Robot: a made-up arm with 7 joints. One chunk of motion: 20 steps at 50 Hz.
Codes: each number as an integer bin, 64 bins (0 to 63) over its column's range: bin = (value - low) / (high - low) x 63, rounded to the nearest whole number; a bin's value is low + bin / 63 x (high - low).
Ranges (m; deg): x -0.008..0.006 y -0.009..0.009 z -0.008..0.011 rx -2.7..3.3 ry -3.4..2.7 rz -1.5..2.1
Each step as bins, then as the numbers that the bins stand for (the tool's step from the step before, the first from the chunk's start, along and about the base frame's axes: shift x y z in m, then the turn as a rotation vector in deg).
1 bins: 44 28 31 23 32 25
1 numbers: 0.00178 -0.00100 0.00135 -0.510 -0.302 -0.071
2 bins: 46 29 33 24 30 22
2 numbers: 0.00222 -0.00071 0.00195 -0.414 -0.495 -0.243
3 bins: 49 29 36 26 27 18
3 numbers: 0.00289 -0.00071 0.00286 -0.224 -0.786 -0.471
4 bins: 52 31 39 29 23 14
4 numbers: 0.00356 -0.00014 0.00376 0.062 -1.173 -0.700
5 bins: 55 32 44 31 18 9
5 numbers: 0.00422 0.00014 0.00527 0.252 -1.657 -0.986
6 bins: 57 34 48 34 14 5
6 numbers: 0.00467 0.00071 0.00648 0.538 -2.044 -1.214
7 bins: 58 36 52 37 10 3
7 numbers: 0.00489 0.00129 0.00768 0.824 -2.432 -1.329
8 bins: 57 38 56 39 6 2
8 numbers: 0.00467 0.00186 0.00889 1.014 -2.819 -1.386
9 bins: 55 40 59 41 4 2
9 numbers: 0.00422 0.00243 0.00979 1.205 -3.013 -1.386
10 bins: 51 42 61 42 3 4
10 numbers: 0.00333 0.00300 0.01040 1.300 -3.110 -1.271
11 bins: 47 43 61 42 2 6
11 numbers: 0.00244 0.00329 0.01040 1.300 -3.206 -1.157
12 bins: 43 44 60 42 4 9
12 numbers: 0.00156 0.00357 0.01010 1.300 -3.013 -0.986
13 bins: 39 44 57 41 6 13
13 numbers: 0.00067 0.00357 0.00919 1.205 -2.819 -0.757
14 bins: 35 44 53 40 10 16
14 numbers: -0.00022 0.00357 0.00798 1.110 -2.432 -0.586
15 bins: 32 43 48 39 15 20
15 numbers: -0.00089 0.00329 0.00648 1.014 -1.948 -0.357
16 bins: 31 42 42 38 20 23
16 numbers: -0.00111 0.00300 0.00467 0.919 -1.463 -0.186
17 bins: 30 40 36 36 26 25
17 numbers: -0.00133 0.00243 0.00286 0.729 -0.883 -0.071
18 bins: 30 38 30 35 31 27
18 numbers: -0.00133 0.00186 0.00105 0.633 -0.398 0.043
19 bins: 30 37 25 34 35 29
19 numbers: -0.00133 0.00157 -0.00046 0.538 -0.011 0.157
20 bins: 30 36 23 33 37 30
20 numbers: -0.00133 0.00129 -0.00106 0.443 0.183 0.214
